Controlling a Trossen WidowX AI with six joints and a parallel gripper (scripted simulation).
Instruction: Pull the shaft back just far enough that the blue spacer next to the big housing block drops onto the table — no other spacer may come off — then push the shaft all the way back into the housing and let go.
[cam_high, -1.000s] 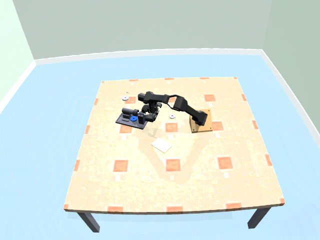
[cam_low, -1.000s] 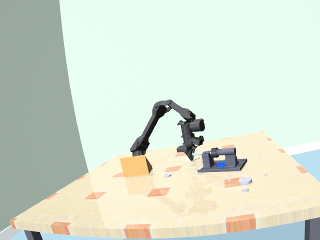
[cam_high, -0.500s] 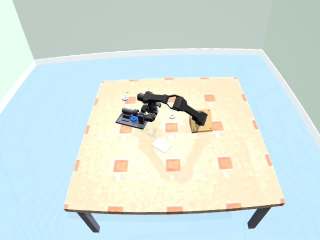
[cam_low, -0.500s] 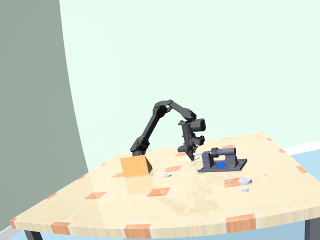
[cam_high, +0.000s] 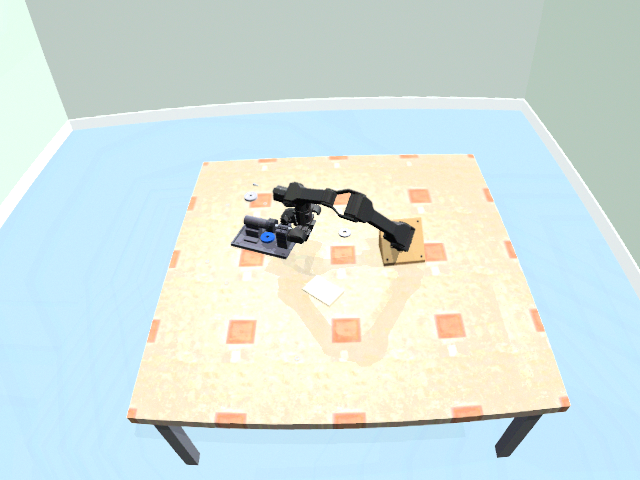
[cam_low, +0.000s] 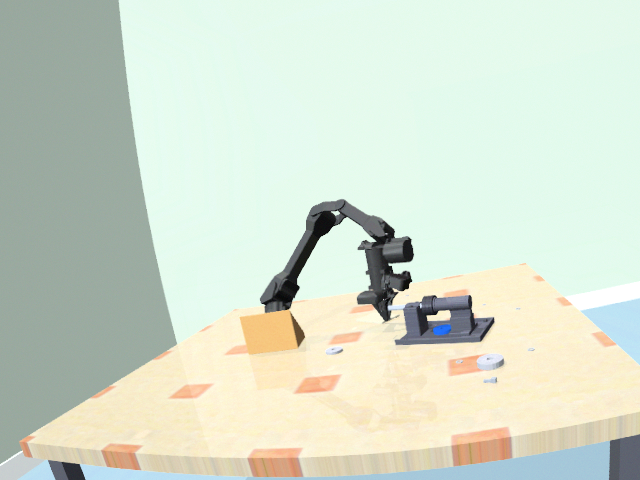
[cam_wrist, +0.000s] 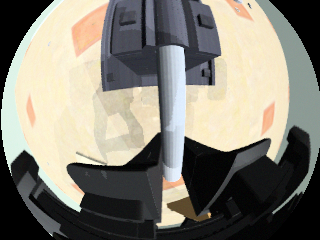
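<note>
Now: gripper tip 7 cm short of the steel shaft, 2 cm to the left of it and 4 cm below it. Also, from my gripper tip: dark spacer: 13 cm ahead, 4 cm to the right, 3 cm above; then pale sheet: 6 cm behind, 20 cm to the left, 4 cm below; then blue spacer: 15 cm ahead, 5 cm to the right, 3 cm below.
</note>
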